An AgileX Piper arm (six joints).
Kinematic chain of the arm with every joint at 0, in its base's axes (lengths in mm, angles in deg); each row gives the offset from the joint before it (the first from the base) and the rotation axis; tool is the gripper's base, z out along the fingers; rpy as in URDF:
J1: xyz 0 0 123 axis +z
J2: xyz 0 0 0 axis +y
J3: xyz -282.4 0 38.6 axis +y
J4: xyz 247.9 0 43.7 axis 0.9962 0 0.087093
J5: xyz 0 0 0 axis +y
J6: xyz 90.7 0 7.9 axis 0.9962 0 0.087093
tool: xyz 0 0 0 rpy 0 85.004 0
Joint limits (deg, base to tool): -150..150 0..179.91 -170..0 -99.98..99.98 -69.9..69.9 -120..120
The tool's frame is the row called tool.
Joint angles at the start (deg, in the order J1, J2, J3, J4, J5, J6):
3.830, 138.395, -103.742, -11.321, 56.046, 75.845
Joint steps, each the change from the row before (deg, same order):
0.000, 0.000, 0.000, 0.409, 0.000, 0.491
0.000, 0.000, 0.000, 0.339, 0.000, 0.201
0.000, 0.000, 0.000, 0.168, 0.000, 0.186
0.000, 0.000, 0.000, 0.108, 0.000, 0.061
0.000, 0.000, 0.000, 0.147, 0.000, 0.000
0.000, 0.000, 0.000, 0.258, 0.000, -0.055
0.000, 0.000, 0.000, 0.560, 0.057, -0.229
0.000, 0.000, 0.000, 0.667, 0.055, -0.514
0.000, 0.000, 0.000, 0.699, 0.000, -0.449
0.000, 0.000, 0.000, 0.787, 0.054, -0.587
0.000, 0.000, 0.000, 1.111, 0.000, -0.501
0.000, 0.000, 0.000, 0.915, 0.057, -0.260
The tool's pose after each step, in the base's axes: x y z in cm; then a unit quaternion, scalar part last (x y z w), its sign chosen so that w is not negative. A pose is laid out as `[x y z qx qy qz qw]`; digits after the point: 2 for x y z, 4 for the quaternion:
[47.29 1.73 8.70 0.5478 0.8318 -0.0378 0.0806]
[47.29 1.78 8.70 0.5507 0.8302 -0.0357 0.0790]
[47.28 1.80 8.69 0.5528 0.8289 -0.0347 0.0783]
[47.28 1.81 8.69 0.5537 0.8284 -0.0340 0.0778]
[47.28 1.83 8.69 0.5543 0.8281 -0.0332 0.0771]
[47.27 1.86 8.68 0.5549 0.8278 -0.0317 0.0759]
[47.25 1.93 8.67 0.5556 0.8277 -0.0291 0.0728]
[47.23 2.02 8.66 0.5547 0.8288 -0.0259 0.0691]
[47.22 2.11 8.65 0.5543 0.8294 -0.0222 0.0657]
[47.20 2.21 8.63 0.5533 0.8305 -0.0183 0.0616]
[47.18 2.36 8.62 0.5541 0.8305 -0.0122 0.0563]
[47.16 2.48 8.61 0.5559 0.8296 -0.0074 0.0517]

